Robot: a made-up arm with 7 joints.
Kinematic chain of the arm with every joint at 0, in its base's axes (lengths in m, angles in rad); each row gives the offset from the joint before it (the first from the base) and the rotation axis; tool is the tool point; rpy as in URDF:
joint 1: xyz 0 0 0.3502 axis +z
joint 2: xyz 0 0 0 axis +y
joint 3: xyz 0 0 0.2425 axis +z
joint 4: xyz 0.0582 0 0 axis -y
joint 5: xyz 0.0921 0 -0.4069 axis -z
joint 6: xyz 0 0 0 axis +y
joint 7: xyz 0.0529 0 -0.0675 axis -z
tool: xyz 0 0 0 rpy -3.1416 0 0
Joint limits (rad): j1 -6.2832..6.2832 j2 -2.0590..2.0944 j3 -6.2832..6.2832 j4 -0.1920..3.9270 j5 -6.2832..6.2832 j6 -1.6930..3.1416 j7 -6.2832..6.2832
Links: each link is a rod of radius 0.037 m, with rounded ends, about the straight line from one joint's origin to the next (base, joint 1, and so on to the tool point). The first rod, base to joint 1, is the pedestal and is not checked.
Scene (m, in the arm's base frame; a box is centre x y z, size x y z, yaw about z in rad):
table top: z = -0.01
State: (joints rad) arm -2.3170 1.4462 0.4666 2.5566 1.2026 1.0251 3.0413
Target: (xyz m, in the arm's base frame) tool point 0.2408 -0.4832 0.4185
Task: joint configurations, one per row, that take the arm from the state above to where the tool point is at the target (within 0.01 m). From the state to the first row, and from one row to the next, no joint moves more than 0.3 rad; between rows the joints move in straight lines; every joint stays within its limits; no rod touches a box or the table.
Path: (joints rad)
1: -2.3262 1.3757 0.6569 2.3085 1.1650 1.1552 3.0413
2: -2.3354 1.3053 0.8473 2.0605 1.1275 1.2852 3.0413
3: -2.3445 1.2348 1.0376 1.8124 1.0899 1.4153 3.0413
4: -2.3537 1.1643 1.2279 1.5643 1.0524 1.5453 3.0413
5: -2.3629 1.0938 1.4183 1.3162 1.0148 1.6754 3.0413

